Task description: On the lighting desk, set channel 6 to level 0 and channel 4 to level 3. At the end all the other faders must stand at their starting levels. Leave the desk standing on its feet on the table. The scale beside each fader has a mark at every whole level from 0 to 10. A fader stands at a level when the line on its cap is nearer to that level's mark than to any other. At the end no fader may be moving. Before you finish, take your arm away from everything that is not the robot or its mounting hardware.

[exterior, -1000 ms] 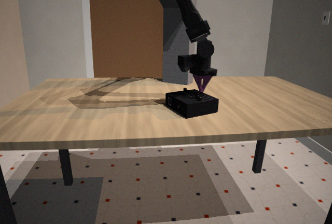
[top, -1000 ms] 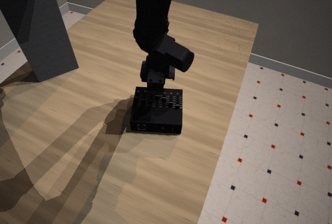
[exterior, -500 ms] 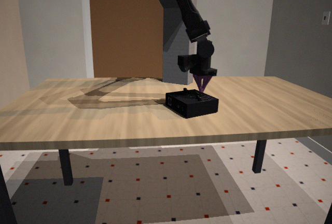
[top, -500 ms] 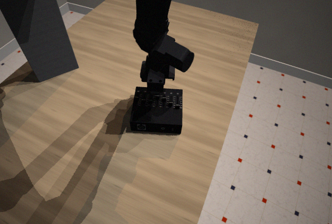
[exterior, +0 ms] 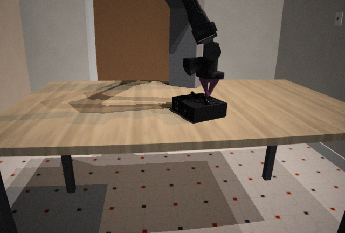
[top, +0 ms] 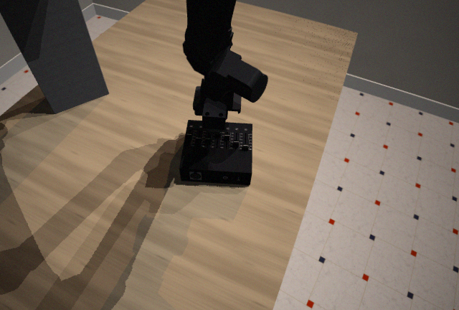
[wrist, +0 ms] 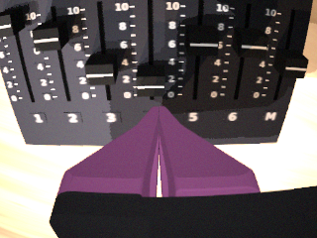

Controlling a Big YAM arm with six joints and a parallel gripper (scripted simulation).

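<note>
Now: the channel 4 cap 20 mm to the right of my hand, 10 mm below it and 10 mm ahead of it. Round my hand: channel 5 cap: 40 mm to the right, 10 mm below, 10 mm behind; then channel 6 cap: 50 mm to the right, 30 mm behind, 10 mm below; then channel 3 cap: 30 mm ahead, 20 mm to the right, 10 mm below.
</note>
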